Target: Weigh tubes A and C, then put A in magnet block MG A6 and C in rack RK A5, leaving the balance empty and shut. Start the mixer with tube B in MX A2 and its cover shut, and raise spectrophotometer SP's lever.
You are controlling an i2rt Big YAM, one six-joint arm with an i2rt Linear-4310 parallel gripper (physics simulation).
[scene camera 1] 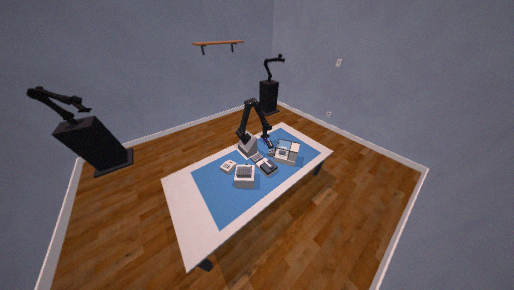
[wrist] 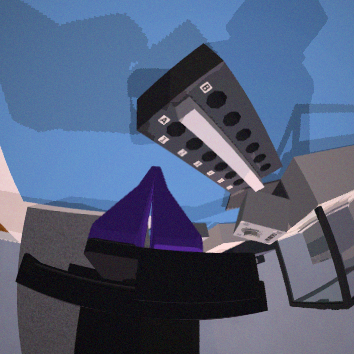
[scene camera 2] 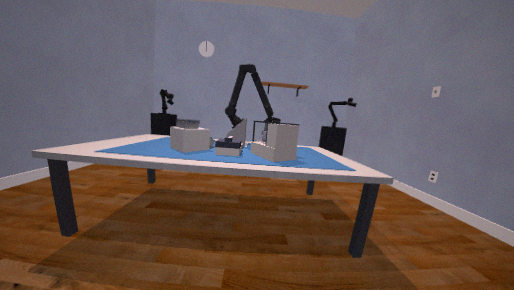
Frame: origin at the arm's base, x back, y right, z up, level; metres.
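Where they show: gripper, fingertip midpoint: (scene camera 1: 265, 142) (wrist: 155, 171); arm's base at its link origin: (scene camera 1: 246, 139) (wrist: 77, 320) (scene camera 2: 238, 124).
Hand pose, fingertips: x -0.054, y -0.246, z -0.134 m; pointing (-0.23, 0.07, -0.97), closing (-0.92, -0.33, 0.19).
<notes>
Things, the pixels of their centre, and the offset from my fingertips. "spot": a spot on its surface instead. Level surfaces: height alone.
- dark magnet block at the middle of its body: (wrist: 226, 140) (scene camera 1: 269, 143) dx -0.045, dy -0.040, dz -0.012 m
- white balance at the middle of its body: (wrist: 328, 234) (scene camera 2: 269, 137) (scene camera 1: 282, 150) dx -0.300, dy -0.014, dz +0.075 m
- white box with a grey gridded top, body centre: (scene camera 2: 196, 134) (scene camera 1: 245, 171) dx -0.291, dy +0.475, dz +0.059 m
- dark-topped device at the middle of its body: (wrist: 235, 250) (scene camera 2: 229, 144) (scene camera 1: 266, 165) dx -0.326, dy +0.236, dz +0.015 m
- grey rack at a spot on its surface: (scene camera 1: 257, 158) spot: dx -0.178, dy +0.250, dz +0.003 m
- small grey labelled box at a spot on its surface: (wrist: 260, 212) spot: dx -0.172, dy +0.032, dz +0.009 m
- white box with small marks, body centre: (scene camera 1: 228, 165) dx -0.084, dy +0.568, dz -0.001 m
- blue mat at its surface level: dz -0.036 m
My gripper (scene camera 1: 265, 139) (wrist: 155, 171) is shut and empty, its purple fingertips together in front of the row A side of the dark magnet block (scene camera 1: 269, 144) (wrist: 232, 97). The block has rows A and B of dark holes and a pale central bar; no tube shows in it. The white balance (scene camera 1: 285, 159) (scene camera 2: 283, 142) (wrist: 325, 170) has a black-framed clear cover. A white box with a grey gridded top (scene camera 1: 244, 175) (scene camera 2: 189, 137), a dark-topped device (scene camera 1: 266, 167) (scene camera 2: 228, 147) and a grey rack (scene camera 1: 256, 158) stand nearby. Tubes A, B and C cannot be told apart.
A small grey labelled box (scene camera 1: 270, 152) (wrist: 260, 212) stands between the magnet block and balance. A white box with small marks (scene camera 1: 228, 166) stands near the arm base (scene camera 1: 247, 145). Everything is on the blue mat (scene camera 1: 220, 205) (scene camera 2: 320, 161) of the white table (scene camera 1: 177, 215) (scene camera 2: 210, 171).
</notes>
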